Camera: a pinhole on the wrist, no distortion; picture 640 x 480 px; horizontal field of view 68.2 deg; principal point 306.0 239.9 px. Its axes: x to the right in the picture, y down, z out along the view. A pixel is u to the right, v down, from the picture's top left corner.
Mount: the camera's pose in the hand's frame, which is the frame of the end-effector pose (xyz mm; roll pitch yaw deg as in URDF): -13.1 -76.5 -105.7 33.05 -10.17 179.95
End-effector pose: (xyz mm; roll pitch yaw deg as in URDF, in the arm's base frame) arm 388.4 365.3 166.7 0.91 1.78 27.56
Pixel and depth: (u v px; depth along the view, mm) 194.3 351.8 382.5
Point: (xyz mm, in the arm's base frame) 496.2 480.4 405.6
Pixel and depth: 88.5 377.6 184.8
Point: 491.6 394.5 223.8
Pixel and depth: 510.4 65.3 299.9
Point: 214.2 475.5 278.0
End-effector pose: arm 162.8 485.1 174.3 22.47 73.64 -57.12
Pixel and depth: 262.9 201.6 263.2
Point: 268.2 399.1 162.7
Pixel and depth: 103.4 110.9 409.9
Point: 452.2 347.4 35.5
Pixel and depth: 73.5 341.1 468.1
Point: 346.8 154.6 -19.9
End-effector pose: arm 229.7 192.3 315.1 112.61 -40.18 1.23
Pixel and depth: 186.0 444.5 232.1
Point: 352.4 88.7 310.4
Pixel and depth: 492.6 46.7 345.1
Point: 45.1 -17.7 369.3
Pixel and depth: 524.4 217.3 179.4
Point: 174.3 131.8 275.4
